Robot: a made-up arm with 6 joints. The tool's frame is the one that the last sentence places. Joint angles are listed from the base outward.
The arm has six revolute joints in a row. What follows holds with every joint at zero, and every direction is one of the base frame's.
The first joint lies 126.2 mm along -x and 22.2 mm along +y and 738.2 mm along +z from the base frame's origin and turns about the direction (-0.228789, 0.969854, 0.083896).
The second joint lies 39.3 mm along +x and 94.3 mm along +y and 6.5 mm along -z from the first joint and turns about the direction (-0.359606, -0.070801, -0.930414).
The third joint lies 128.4 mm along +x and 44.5 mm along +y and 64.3 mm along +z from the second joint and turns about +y.
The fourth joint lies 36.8 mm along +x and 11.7 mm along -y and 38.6 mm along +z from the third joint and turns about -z.
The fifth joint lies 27.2 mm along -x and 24.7 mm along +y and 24 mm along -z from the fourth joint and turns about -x.
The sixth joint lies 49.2 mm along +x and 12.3 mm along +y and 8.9 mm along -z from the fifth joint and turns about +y.
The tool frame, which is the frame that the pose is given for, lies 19.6 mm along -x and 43 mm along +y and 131.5 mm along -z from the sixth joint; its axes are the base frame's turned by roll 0, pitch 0 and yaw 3.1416 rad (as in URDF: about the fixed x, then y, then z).
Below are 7 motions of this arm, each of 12 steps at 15 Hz.
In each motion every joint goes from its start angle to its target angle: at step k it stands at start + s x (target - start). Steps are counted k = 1, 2, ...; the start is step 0. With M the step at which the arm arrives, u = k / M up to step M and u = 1 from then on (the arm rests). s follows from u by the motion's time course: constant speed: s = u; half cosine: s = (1 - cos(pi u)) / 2; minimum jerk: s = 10 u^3 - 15 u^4 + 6 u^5.
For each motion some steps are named. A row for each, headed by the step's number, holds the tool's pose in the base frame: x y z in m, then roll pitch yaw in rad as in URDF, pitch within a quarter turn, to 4 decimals.
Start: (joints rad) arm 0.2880 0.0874 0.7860 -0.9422 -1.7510 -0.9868
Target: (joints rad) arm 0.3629 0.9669 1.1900 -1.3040 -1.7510 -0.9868
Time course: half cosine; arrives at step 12
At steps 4, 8, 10, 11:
4: 0.1638 0.2691 0.7311 -1.0548 -1.2192 2.3651
8: 0.1945 0.1769 0.7199 -0.7250 -1.2247 1.7138
10: 0.1985 0.1413 0.7238 -0.6960 -1.2142 1.5516
11: 0.1989 0.1316 0.7256 -0.6973 -1.2112 1.5156

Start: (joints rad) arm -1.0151 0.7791 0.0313 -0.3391 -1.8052 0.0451
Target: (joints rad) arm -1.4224 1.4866 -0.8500 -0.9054 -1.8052 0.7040
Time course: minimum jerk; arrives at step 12
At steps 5, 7, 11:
5: -0.1438 0.1409 0.9892 -2.1202 1.1694 2.3289
7: -0.1495 0.1319 0.9275 -1.3539 1.3208 2.8171
11: -0.1502 0.1103 0.8608 -0.6717 1.1414 -3.1043

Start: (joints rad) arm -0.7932 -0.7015 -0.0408 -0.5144 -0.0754 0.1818
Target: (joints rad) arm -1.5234 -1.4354 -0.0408 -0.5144 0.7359 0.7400
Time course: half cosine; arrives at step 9
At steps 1, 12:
1: -0.0676 0.2597 0.8053 0.4730 0.4377 -1.8352
12: -0.1334 0.1898 0.8506 1.8583 0.3682 -1.6887

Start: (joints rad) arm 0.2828 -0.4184 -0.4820 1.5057 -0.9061 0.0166
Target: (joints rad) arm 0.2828 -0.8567 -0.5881 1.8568 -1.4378 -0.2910
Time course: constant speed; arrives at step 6
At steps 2, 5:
2: 0.2189 0.2670 0.7937 -1.2967 -0.2714 1.9167
5: 0.2086 0.2404 0.8280 -1.4779 -0.4672 1.7368

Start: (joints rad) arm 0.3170 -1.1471 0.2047 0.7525 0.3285 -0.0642
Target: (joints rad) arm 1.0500 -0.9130 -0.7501 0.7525 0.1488 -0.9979
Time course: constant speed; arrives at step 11
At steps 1, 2, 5, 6, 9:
1: -0.0826 0.3146 0.6468 -0.0405 -0.4655 -2.7216
2: -0.0693 0.3276 0.6335 -0.0872 -0.3904 -2.7794
5: -0.0239 0.3540 0.5942 -0.1804 -0.1738 -3.0081
6: -0.0078 0.3575 0.5812 -0.1993 -0.1023 -3.0955
9: 0.0388 0.3496 0.5445 -0.2323 0.1221 2.9151

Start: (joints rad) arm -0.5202 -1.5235 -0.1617 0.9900 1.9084 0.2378
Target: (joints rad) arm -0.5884 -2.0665 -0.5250 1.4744 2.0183 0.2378
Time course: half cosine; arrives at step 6
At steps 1, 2, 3, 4, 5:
1: -0.0867 0.1353 0.8358 1.3253 0.3161 -2.9514
2: -0.1002 0.1339 0.8313 1.2760 0.2964 -2.9421
3: -0.1183 0.1299 0.8250 1.2161 0.2527 -2.9187
4: -0.1357 0.1231 0.8190 1.1675 0.1914 -2.8817
5: -0.1478 0.1163 0.8149 1.1399 0.1368 -2.8461

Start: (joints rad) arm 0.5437 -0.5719 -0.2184 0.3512 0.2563 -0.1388
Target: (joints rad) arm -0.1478 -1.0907 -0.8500 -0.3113 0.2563 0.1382
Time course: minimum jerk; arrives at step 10
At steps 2, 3, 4, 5, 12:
2: 0.0071 0.2989 0.5867 -0.0299 -0.1927 -2.9091
3: 0.0131 0.3115 0.6122 -0.0975 -0.0657 -2.8279
4: 0.0165 0.3261 0.6503 -0.1590 0.1315 -2.7167
5: 0.0131 0.3377 0.6941 -0.1749 0.3724 -2.5831
12: -0.0257 0.3459 0.7945 0.2435 0.9634 -1.9551

